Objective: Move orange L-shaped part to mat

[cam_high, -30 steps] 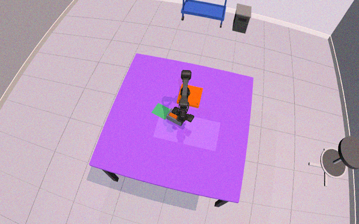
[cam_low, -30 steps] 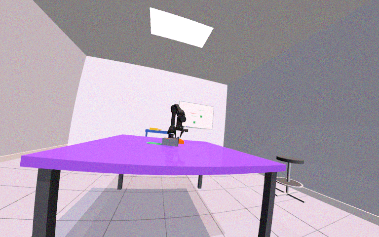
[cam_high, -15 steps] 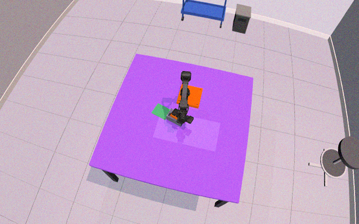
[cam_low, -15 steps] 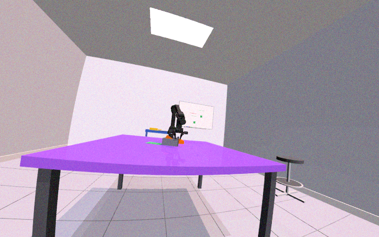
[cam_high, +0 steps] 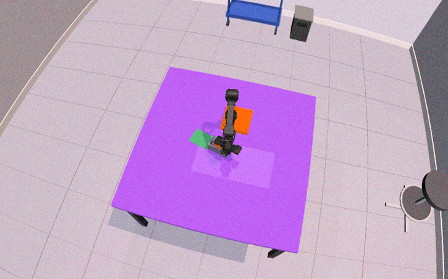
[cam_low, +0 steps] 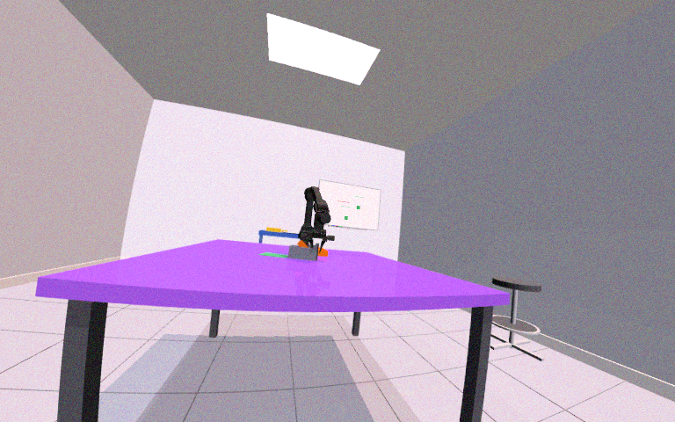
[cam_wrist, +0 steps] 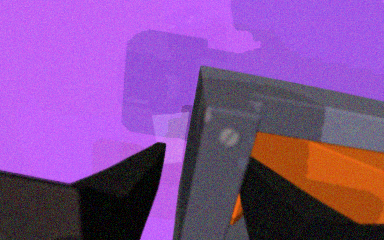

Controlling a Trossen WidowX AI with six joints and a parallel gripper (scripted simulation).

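The orange L-shaped part lies 40 mm to the right of my gripper tip and 20 mm behind it. Round my gripper tip: green mat: 200 mm to the right, 90 mm behind, 50 mm below.
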